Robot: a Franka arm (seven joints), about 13 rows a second.
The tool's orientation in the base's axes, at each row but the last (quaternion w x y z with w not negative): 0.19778, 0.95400, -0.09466, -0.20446; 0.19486, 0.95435, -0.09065, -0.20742; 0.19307, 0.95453, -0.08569, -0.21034; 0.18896, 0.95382, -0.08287, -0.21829; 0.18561, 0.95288, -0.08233, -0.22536; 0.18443, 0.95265, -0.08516, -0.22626; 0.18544, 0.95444, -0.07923, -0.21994; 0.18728, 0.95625, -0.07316, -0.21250
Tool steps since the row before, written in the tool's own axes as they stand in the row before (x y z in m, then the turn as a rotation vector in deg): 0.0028, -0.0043, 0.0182, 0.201, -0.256, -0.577; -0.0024, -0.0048, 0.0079, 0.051, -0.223, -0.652; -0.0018, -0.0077, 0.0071, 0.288, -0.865, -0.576; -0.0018, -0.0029, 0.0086, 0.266, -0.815, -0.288; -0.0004, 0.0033, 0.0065, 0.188, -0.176, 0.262; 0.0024, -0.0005, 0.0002, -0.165, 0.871, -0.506; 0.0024, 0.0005, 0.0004, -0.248, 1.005, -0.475; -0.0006, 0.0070, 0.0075, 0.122, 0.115, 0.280
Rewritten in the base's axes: -0.0048, -0.0030, -0.0180, 0.453, 0.374, 0.306; -0.0051, 0.0023, -0.0077, 0.347, 0.407, 0.437; -0.0041, 0.0051, -0.0084, 0.580, 0.909, 0.026; -0.0052, 0.0003, -0.0076, 0.428, 0.775, -0.186; -0.0036, -0.0050, -0.0039, 0.059, 0.033, -0.361; 0.0021, -0.0002, -0.0013, 0.020, -0.600, 0.825; 0.0019, -0.0011, -0.0011, -0.078, -0.714, 0.884; -0.0042, -0.0088, -0.0033, -0.019, -0.224, -0.237
